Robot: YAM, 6 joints.
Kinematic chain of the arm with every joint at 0, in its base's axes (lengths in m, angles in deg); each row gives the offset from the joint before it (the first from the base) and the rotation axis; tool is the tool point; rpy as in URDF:
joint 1: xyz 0 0 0.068 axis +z
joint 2: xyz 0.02 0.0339 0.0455 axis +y
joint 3: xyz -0.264 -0.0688 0 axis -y
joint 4: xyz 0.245 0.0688 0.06 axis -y
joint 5: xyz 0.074 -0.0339 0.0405 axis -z
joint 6: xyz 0.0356 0 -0.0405 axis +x
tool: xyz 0 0 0 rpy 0 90 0
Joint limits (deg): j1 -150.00..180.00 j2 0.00..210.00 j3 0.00..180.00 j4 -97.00..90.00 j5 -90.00..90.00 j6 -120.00..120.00
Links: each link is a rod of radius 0.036 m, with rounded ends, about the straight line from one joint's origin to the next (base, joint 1, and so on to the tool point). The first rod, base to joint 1, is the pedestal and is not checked.
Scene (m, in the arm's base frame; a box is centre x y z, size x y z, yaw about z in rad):
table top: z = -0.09
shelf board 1: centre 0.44 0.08 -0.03 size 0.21 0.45 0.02 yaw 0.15
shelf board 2: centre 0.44 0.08 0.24 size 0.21 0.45 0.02 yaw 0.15
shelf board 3: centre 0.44 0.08 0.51 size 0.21 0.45 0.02 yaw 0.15
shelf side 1: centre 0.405 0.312 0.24 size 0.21 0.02 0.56 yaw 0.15
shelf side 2: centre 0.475 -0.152 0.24 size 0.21 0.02 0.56 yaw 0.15
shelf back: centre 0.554 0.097 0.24 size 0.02 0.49 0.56 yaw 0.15
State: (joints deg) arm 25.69 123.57 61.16 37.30 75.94 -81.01
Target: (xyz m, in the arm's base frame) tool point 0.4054 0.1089 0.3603
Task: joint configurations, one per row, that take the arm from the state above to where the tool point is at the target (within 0.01 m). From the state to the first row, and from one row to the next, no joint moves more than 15 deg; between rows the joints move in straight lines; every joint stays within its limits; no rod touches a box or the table.
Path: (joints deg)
1: 30.05 114.34 48.26 36.01 79.04 -81.01
2: 34.42 105.10 35.37 34.73 82.14 -81.01
3: 38.78 95.87 22.47 33.44 85.23 -81.01
4: 35.57 85.35 30.28 35.86 84.98 -81.01
5: 32.36 74.83 38.09 38.29 84.73 -81.01
6: 29.15 64.31 45.89 40.71 84.48 -81.01
7: 26.01 77.99 58.40 41.01 81.07 -81.01
8: 22.86 91.67 70.90 41.31 77.65 -81.01
9: 19.72 105.35 83.41 41.61 74.23 -81.01

